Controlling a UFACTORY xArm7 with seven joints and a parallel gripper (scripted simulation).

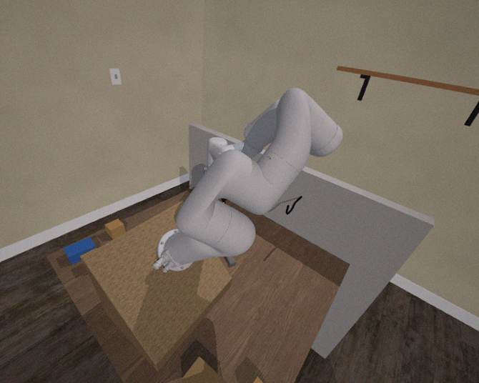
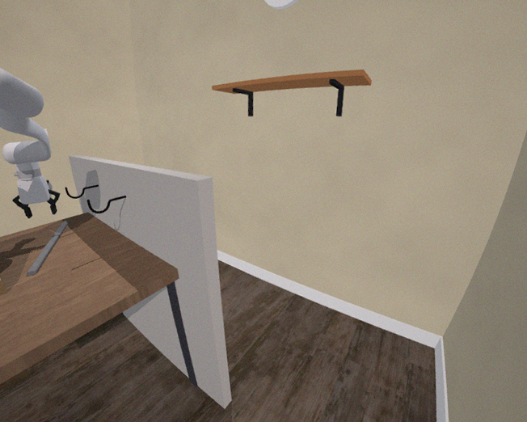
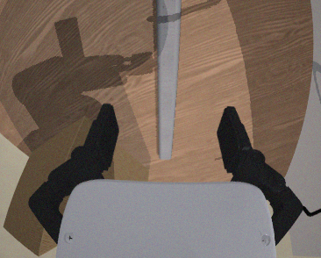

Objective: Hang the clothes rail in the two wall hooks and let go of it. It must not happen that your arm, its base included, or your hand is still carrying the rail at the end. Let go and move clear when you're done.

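Now: hand 140 mm above the grey clothes rail. Also, from my hand: white wall panel 250 mm ahead, 180 mm to the right, 360 mm below.
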